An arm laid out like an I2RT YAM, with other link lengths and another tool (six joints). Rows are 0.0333 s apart.
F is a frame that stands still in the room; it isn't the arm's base.
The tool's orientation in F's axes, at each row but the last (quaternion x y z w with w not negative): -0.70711 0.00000 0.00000 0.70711; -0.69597 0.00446 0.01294 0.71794; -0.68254 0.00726 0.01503 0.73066; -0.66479 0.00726 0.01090 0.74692
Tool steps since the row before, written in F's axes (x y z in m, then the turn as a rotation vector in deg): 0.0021 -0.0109 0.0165 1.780 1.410 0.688; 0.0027 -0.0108 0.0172 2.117 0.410 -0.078; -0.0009 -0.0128 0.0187 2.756 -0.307 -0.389; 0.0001 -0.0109 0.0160 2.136 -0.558 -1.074
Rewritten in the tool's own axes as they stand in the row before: 0.0021 -0.0165 -0.0109 1.780 -0.688 1.410; 0.0021 -0.0176 -0.0103 2.123 0.038 0.383; -0.0016 -0.0195 -0.0115 2.763 0.279 -0.360; -0.0004 -0.0172 -0.0090 2.159 0.946 -0.687
